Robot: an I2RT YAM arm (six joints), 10 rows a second.
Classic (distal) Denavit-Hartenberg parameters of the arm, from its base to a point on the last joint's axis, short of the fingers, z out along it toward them. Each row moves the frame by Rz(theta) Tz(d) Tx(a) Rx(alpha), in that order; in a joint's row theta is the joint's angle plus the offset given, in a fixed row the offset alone. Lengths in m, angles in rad.
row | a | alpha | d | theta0
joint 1 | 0.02 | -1.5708 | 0.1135 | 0
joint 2 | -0.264 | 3.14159 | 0 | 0
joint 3 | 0.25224 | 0 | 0 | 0.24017
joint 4 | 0.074 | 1.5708 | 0 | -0.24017
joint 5 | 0 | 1.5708 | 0 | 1.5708
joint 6 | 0 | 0 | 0.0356 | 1.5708
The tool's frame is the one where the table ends.
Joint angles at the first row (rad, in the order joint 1, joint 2, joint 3, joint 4, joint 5, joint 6):
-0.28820 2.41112 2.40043 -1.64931 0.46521 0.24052
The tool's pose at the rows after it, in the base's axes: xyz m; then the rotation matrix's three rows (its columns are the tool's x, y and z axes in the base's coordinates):
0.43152 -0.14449 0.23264; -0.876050 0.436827 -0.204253; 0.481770 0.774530 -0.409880; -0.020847 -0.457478 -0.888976
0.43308 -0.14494 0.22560; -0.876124 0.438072 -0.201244; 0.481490 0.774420 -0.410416; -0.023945 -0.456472 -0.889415
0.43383 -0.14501 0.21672; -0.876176 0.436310 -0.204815; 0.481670 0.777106 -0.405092; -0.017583 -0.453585 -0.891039
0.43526 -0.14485 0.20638; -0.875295 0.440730 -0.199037; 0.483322 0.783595 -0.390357; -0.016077 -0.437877 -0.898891
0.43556 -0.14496 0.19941; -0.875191 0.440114 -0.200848; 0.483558 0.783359 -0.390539; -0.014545 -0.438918 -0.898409
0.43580 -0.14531 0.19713; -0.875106 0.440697 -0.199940; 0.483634 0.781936 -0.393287; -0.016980 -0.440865 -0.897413
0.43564 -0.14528 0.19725; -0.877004 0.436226 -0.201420; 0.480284 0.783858 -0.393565; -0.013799 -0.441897 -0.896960
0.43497 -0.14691 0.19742; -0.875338 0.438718 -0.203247; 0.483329 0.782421 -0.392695; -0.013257 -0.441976 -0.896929
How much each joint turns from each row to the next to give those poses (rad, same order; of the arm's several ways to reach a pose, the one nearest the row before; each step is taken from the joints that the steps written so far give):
0.00038 0.00000 -0.03661 0.03662 0.00267 0.00077
0.00000 -0.00002 -0.02825 0.03166 -0.00038 -0.00038
0.00000 -0.00001 -0.03552 0.03017 -0.00458 -0.00039
0.00000 0.00005 -0.03997 0.04231 -0.01755 0.00000
0.00000 -0.00004 -0.02791 0.02596 0.00076 0.00039
-0.00039 -0.00001 -0.00916 0.01106 0.00268 -0.00002
0.00002 0.00002 0.00042 -0.00192 0.00076 -0.00417
-0.00383 -0.00041 -0.00007 -0.00072 0.00000 -0.00039

